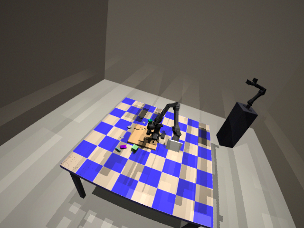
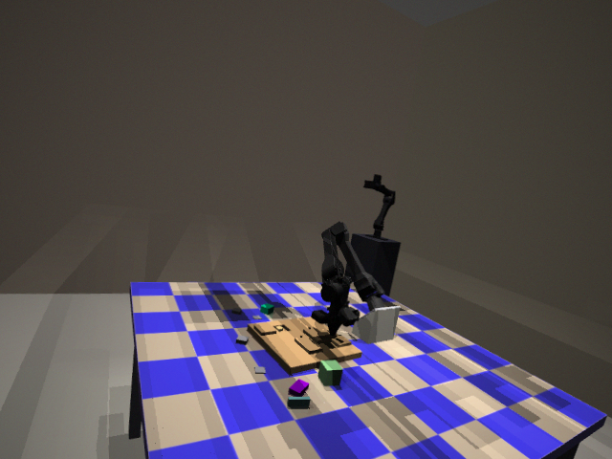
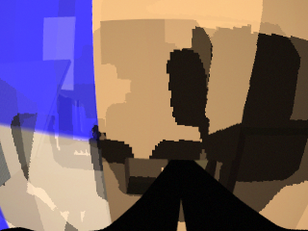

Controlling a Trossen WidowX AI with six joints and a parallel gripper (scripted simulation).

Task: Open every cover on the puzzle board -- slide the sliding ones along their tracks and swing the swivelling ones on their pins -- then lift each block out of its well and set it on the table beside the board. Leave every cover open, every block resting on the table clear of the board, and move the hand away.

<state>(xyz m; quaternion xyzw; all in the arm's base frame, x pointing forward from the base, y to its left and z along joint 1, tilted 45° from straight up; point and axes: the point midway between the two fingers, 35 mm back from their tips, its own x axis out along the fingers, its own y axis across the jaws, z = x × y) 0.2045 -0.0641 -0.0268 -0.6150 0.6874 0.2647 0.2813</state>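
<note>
Now: gripper tip 100 mm short of the tan puzzle board, 50 mm to the left of it and 10 mm above it. Also, from my gripper tip: dark green block 80 mm ahead, 310 mm to the right, 10 mm below; then green cube 170 mm ahead, 170 mm to the left; then purple block 280 mm ahead, 170 mm to the left, 20 mm below.
</note>
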